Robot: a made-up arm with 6 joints.
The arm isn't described. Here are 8 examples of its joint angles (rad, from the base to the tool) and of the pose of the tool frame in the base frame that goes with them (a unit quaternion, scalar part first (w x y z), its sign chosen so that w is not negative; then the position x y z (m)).
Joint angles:
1: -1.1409 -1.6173 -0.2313 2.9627 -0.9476 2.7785
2: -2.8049 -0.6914 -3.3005 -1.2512 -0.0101 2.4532
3: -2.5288 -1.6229 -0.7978 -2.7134 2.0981 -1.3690
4: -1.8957 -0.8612 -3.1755 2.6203 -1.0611 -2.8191
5: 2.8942 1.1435 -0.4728 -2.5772 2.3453 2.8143
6: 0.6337 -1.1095 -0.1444 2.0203 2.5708 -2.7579
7: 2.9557 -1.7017 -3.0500 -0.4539 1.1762 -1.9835
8: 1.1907 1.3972 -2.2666 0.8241 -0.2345 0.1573
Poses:
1: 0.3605 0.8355 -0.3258 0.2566 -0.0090 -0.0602 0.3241
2: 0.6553 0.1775 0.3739 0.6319 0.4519 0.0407 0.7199
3: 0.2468 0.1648 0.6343 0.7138 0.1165 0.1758 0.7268
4: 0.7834 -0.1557 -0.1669 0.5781 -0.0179 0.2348 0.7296
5: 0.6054 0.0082 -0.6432 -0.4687 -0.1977 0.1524 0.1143
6: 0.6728 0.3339 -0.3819 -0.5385 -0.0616 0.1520 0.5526
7: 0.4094 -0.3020 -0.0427 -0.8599 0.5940 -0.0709 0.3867
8: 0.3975 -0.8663 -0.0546 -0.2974 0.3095 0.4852 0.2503
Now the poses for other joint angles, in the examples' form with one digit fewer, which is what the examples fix.
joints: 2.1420 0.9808 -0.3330 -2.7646 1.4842 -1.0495
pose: 0.426 -0.900 0.068 0.067 -0.018 0.121 0.046
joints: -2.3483 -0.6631 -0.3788 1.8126 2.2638 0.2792
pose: 0.705 -0.191 0.472 -0.494 0.023 -0.235 0.510
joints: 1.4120 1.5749 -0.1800 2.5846 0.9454 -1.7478
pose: 0.169 0.936 0.116 -0.285 -0.057 -0.183 0.156
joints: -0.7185 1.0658 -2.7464 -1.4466 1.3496 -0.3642
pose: 0.630 0.734 -0.094 -0.235 0.345 -0.458 0.503
